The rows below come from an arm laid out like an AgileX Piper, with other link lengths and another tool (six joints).
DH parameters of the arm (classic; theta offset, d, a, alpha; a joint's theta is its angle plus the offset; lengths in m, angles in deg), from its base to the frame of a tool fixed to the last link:
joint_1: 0 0.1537 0 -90
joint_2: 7.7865 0 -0.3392 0
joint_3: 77.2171 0 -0.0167 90
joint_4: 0 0.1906 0 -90
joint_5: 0 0 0 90
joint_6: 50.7 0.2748 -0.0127 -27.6
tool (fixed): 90 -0.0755 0 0
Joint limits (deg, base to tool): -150..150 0..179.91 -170..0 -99.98..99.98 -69.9..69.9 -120..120
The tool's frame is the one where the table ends.
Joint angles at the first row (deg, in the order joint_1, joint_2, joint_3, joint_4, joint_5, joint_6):
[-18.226 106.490 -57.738 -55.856 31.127 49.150]
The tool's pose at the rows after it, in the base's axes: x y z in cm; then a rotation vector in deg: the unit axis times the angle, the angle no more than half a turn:
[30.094 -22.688 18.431 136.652 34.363 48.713]
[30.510 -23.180 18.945 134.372 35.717 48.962]
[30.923 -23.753 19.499 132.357 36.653 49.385]
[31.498 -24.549 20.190 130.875 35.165 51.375]
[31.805 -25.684 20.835 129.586 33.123 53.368]
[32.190 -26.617 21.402 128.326 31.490 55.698]
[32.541 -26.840 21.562 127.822 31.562 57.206]
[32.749 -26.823 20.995 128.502 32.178 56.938]
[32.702 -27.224 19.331 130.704 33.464 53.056]
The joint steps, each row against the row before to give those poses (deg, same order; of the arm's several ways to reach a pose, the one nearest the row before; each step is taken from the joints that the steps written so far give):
[-0.001 -0.001 0.001 -2.579 -0.039 0.948]
[0.000 0.001 -0.001 -4.109 -0.219 2.705]
[-0.329 -0.001 -0.377 -3.141 -0.270 1.775]
[-1.166 0.002 -1.765 -0.245 -0.847 0.141]
[-1.943 0.000 -1.722 0.123 -1.333 -0.276]
[-1.699 -0.001 -1.484 0.125 -1.696 -0.141]
[-0.602 0.001 -0.435 -0.001 -1.351 -0.238]
[0.000 0.793 -0.003 0.005 -0.379 -0.213]
[0.000 2.720 -0.358 -0.110 1.309 -0.914]

